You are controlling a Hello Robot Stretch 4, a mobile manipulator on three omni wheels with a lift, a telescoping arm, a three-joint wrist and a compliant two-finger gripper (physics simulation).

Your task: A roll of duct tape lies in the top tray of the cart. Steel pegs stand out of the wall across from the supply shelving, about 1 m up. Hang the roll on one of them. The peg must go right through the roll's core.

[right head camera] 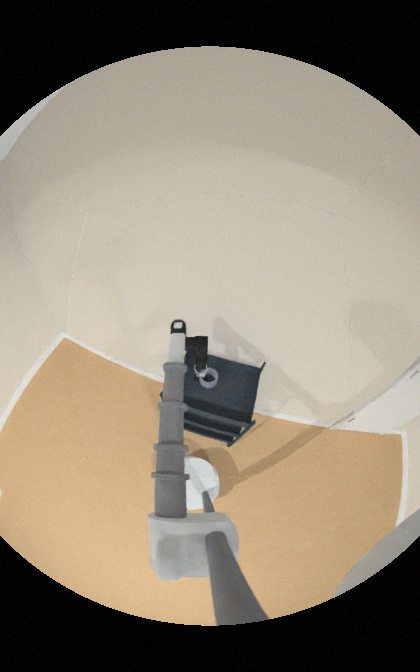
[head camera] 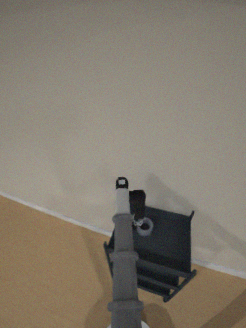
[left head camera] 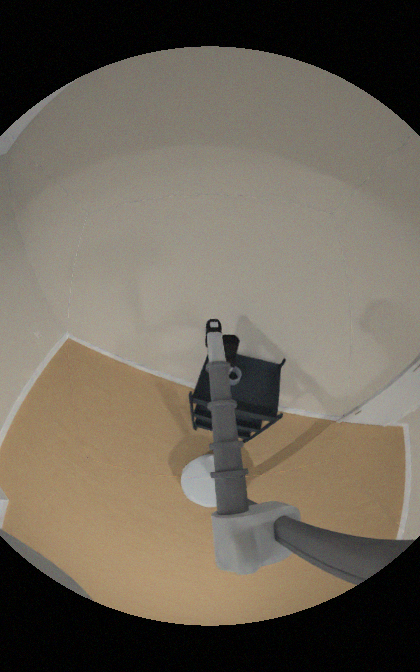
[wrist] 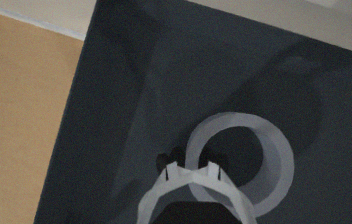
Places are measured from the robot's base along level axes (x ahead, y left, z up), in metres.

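Where they show: gripper, fingertip midpoint: (head camera: 137,229) (wrist: 191,159).
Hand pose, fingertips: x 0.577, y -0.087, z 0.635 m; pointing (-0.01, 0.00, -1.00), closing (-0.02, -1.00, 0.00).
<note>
After its pixels a point has its place.
The grey roll of duct tape (head camera: 151,228) @(x 0.551, y -0.166, z 0.684 m) (left head camera: 240,375) (right head camera: 216,378) (wrist: 284,162) @(x 0.583, y -0.171, z 0.683 m) lies flat, its core facing up, in the dark top tray (head camera: 172,242) @(x 0.482, y -0.285, z 0.635 m) (left head camera: 265,382) (right head camera: 237,392) (wrist: 115,90) @(x 0.660, y -0.001, z 0.635 m) of the cart. My gripper (head camera: 137,222) (right head camera: 201,376) (wrist: 191,159) @(x 0.577, y -0.087, z 0.635 m) points down at the roll. In the wrist view one fingertip is inside the core and the other is outside, with the left part of the roll's wall pinched between the dark pads. In the left head view the arm partly hides the fingers. The steel pegs do not show in these views.
A pale wall (head camera: 125,100) @(x 0.806, y -0.028, z 1.349 m) (left head camera: 210,250) (right head camera: 210,250) stands behind the cart, with a white baseboard (head camera: 65,218) @(x 1.059, y 0.670, z 0.025 m) (left head camera: 125,361) along the tan floor (left head camera: 125,450) (right head camera: 100,450). The cart has raised corner posts and lower rails (head camera: 159,288) @(x 0.361, y -0.258, z 0.105 m). My telescoping arm (head camera: 124,270) @(x 0.230, y 0.001, z 1.058 m) (left head camera: 227,455) (right head camera: 171,460) reaches over the cart's left part.
</note>
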